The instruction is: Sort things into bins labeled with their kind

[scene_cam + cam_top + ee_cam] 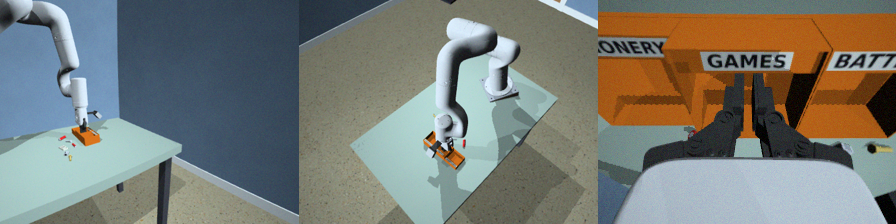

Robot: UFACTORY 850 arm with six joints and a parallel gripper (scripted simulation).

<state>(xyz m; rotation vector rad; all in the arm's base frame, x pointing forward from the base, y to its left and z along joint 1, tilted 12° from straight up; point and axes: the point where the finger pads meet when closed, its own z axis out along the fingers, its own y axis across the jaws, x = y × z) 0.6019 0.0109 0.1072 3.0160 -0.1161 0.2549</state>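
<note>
Right now the orange bin row is 1 cm ahead of my hand and 1 cm below it. From my hand the other things lie so: grey bolt: 9 cm behind, 1 cm to the right, 3 cm below; grey piece: 15 cm behind, 14 cm to the right, 3 cm below; white domino: 14 cm behind, 6 cm to the right, 3 cm below.
</note>
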